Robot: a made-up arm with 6 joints.
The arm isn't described. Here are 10 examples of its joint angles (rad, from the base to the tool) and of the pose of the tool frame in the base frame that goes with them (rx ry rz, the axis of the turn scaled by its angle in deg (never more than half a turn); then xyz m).
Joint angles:
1: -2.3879 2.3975 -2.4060 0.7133 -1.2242 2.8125
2: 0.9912 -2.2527 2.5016 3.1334 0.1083 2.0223
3: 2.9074 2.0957 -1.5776 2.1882 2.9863 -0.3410
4: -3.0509 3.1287 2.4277 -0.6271 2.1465 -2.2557
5: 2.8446 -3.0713 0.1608 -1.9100 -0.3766 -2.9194
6: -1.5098 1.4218 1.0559 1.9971 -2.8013 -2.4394
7: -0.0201 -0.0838 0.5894 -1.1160 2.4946 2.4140
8: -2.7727 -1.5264 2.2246 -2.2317 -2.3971 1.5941
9: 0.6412 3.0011 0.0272 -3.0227 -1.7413 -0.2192
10: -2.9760 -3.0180 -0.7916 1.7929 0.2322 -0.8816
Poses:
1: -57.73 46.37 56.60 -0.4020 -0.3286 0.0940
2: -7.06 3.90 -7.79 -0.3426 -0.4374 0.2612
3: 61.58 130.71 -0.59 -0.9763 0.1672 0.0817
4: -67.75 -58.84 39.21 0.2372 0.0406 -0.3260
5: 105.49 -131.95 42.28 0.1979 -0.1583 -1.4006
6: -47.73 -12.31 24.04 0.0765 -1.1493 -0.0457
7: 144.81 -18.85 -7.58 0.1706 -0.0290 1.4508
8: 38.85 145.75 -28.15 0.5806 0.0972 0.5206
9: 107.68 42.79 -121.49 0.0087 0.0847 -1.2797
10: 135.75 -46.96 -37.89 -0.2997 -0.1282 -1.2721
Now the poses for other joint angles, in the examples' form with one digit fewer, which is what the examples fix.
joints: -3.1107 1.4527 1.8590 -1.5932 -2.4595 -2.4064
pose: 10.5 -50.0 131.7 -0.824 -0.157 -0.169
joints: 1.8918 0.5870 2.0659 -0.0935 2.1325 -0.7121
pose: 88.1 -22.6 59.5 -0.234 0.589 0.448
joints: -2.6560 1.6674 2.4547 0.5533 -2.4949 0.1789
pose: -120.1 -26.6 125.2 -0.507 -0.273 -0.227
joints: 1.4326 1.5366 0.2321 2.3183 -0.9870 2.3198
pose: -134.9 38.2 -46.1 0.243 1.494 0.000
